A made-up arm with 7 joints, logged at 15 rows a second.
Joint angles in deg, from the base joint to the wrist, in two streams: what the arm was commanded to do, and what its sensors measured. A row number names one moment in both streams.
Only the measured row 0 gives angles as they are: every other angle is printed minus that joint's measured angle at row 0.
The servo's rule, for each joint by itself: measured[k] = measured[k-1] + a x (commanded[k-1-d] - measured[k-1]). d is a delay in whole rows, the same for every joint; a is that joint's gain. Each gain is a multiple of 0.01, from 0.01 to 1. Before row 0 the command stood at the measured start. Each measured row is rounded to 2 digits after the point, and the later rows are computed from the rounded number. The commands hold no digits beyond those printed.
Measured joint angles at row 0:
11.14 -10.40 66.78 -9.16 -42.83 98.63 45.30
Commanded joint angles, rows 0 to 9:
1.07 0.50 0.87 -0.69 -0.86 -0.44 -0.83
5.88 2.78 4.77 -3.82 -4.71 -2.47 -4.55
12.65 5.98 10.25 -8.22 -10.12 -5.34 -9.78
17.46 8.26 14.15 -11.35 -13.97 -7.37 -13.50
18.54 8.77 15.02 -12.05 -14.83 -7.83 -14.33
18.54 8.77 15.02 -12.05 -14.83 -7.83 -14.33
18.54 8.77 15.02 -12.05 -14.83 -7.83 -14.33
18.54 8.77 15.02 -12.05 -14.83 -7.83 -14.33
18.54 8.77 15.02 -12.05 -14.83 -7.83 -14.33
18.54 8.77 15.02 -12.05 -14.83 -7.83 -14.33
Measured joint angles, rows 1 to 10:
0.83 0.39 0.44 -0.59 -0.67 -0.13 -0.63
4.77 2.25 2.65 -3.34 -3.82 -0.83 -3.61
10.92 5.16 6.53 -7.49 -8.73 -2.18 -8.30
16.02 7.58 10.42 -10.77 -12.82 -3.74 -12.25
17.99 8.51 12.77 -11.86 -14.39 -4.97 -13.83
18.42 8.71 13.92 -12.02 -14.73 -5.83 -14.21
18.51 8.76 14.48 -12.05 -14.81 -6.43 -14.30
18.53 8.77 14.76 -12.05 -14.83 -6.85 -14.32
18.54 8.77 14.89 -12.05 -14.83 -7.14 -14.33
18.54 8.77 14.96 -12.05 -14.83 -7.35 -14.33
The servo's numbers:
d 0
a 0.78 0.78 0.51 0.85 0.78 0.30 0.76

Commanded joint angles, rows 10 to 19:
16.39 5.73 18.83 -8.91 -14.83 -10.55 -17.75
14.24 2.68 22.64 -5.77 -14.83 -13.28 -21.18
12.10 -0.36 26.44 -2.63 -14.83 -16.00 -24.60
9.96 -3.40 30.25 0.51 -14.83 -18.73 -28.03
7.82 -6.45 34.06 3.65 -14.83 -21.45 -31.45
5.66 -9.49 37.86 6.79 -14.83 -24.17 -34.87
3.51 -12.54 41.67 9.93 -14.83 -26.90 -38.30
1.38 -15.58 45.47 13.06 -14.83 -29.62 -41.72
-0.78 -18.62 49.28 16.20 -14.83 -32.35 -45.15
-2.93 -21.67 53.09 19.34 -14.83 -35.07 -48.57
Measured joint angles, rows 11 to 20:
16.86 6.40 16.93 -9.38 -14.83 -8.31 -16.93
14.82 3.50 19.84 -6.31 -14.83 -9.80 -20.16
12.70 0.49 23.21 -3.18 -14.83 -11.66 -23.53
10.56 -2.54 26.80 -0.04 -14.83 -13.78 -26.95
8.42 -5.59 30.50 3.10 -14.83 -16.08 -30.37
6.27 -8.63 34.25 6.24 -14.83 -18.51 -33.79
4.12 -11.68 38.03 9.38 -14.83 -21.03 -37.22
1.98 -14.72 41.82 12.51 -14.83 -23.61 -40.64
-0.17 -17.76 45.62 15.65 -14.83 -26.23 -44.07
-2.32 -20.81 49.43 18.79 -14.83 -28.88 -47.49

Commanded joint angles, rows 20 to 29:
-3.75 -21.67 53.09 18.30 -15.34 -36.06 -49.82
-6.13 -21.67 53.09 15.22 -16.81 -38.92 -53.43
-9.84 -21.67 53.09 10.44 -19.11 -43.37 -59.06
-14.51 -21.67 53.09 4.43 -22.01 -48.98 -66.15
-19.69 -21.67 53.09 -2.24 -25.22 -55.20 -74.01
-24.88 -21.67 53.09 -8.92 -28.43 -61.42 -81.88
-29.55 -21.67 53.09 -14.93 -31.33 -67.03 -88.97
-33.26 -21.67 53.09 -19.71 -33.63 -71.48 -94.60
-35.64 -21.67 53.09 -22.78 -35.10 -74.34 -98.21
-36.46 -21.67 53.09 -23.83 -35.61 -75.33 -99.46
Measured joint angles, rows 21 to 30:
-3.44 -21.48 51.30 18.37 -15.23 -31.03 -49.26
-5.54 -21.63 52.21 15.69 -16.46 -33.40 -52.43
-8.89 -21.66 52.66 11.23 -18.53 -36.39 -57.47
-13.27 -21.67 52.88 5.45 -21.24 -40.17 -64.07
-18.28 -21.67 52.99 -1.09 -24.34 -44.68 -71.62
-23.43 -21.67 53.04 -7.75 -27.53 -49.70 -79.42
-28.20 -21.67 53.07 -13.85 -30.49 -54.90 -86.68
-32.15 -21.67 53.08 -18.83 -32.94 -59.87 -92.70
-34.87 -21.67 53.09 -22.19 -34.62 -64.21 -96.89
-36.11 -21.67 53.09 -23.58 -35.39 -67.55 -98.84

